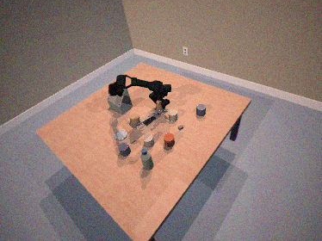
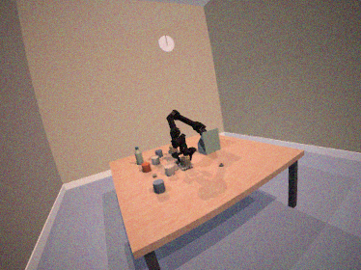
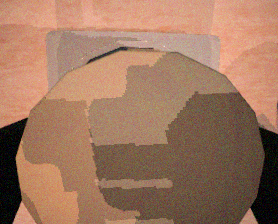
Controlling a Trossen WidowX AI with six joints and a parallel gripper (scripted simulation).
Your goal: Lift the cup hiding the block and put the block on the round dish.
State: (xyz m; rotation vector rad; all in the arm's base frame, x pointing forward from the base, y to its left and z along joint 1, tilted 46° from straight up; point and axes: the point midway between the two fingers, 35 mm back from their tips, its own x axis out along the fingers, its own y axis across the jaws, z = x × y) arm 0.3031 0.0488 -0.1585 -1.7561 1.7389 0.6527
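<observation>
Right now the balance is 14 cm to the right of my gripper tip and 2 cm below it. The rest, counted from my gripper tip: dark block 25 cm ahead, 5 cm to the right, 4 cm below; tan cup 2 cm to the left, 1 cm above; orange cylinder 26 cm ahead, 22 cm to the right, 1 cm below.
</observation>
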